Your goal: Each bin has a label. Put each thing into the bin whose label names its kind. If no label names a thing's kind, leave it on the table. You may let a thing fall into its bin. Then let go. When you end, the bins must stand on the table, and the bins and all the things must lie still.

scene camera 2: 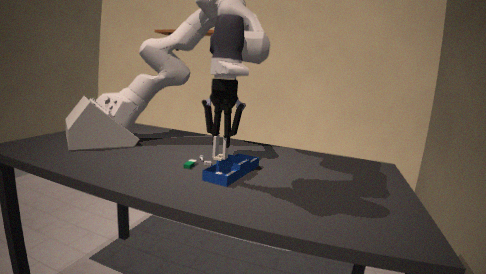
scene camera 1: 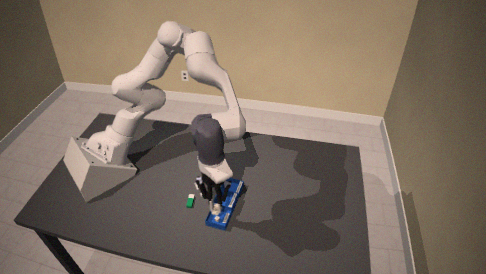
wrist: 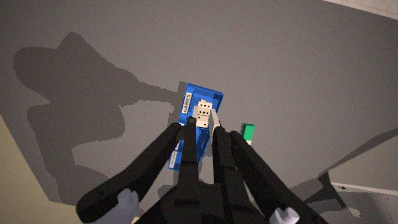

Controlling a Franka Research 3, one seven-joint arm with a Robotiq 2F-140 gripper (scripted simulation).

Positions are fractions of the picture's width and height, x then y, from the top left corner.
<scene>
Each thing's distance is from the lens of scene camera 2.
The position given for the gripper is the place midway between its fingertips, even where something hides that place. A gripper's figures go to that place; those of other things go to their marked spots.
gripper (scene camera 2: 0.45,0.57): 88 cm
blue bin (scene camera 2: 0.49,0.61): 91 cm
</scene>
